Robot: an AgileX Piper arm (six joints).
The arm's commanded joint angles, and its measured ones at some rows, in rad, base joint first. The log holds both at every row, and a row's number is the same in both.
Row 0, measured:
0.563, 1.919, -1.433, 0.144, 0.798, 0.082
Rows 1 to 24, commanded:
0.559, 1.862, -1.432, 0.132, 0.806, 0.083
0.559, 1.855, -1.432, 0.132, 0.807, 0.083
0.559, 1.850, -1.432, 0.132, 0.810, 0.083
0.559, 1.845, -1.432, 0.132, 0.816, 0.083
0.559, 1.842, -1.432, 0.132, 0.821, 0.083
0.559, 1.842, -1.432, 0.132, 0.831, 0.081
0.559, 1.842, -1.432, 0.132, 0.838, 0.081
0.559, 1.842, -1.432, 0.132, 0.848, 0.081
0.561, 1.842, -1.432, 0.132, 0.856, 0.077
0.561, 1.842, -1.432, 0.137, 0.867, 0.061
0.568, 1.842, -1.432, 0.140, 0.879, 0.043
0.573, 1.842, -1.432, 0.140, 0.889, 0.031
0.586, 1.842, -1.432, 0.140, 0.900, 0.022
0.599, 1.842, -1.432, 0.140, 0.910, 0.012
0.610, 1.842, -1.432, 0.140, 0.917, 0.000
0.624, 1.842, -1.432, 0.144, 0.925, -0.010
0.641, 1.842, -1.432, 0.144, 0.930, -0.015
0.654, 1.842, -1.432, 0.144, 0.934, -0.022
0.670, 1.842, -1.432, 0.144, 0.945, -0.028
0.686, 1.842, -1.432, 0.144, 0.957, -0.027
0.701, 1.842, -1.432, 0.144, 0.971, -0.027
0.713, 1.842, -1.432, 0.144, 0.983, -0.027
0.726, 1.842, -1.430, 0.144, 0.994, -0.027
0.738, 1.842, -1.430, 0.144, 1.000, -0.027
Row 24, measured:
0.694, 1.851, -1.432, 0.143, 0.959, -0.015
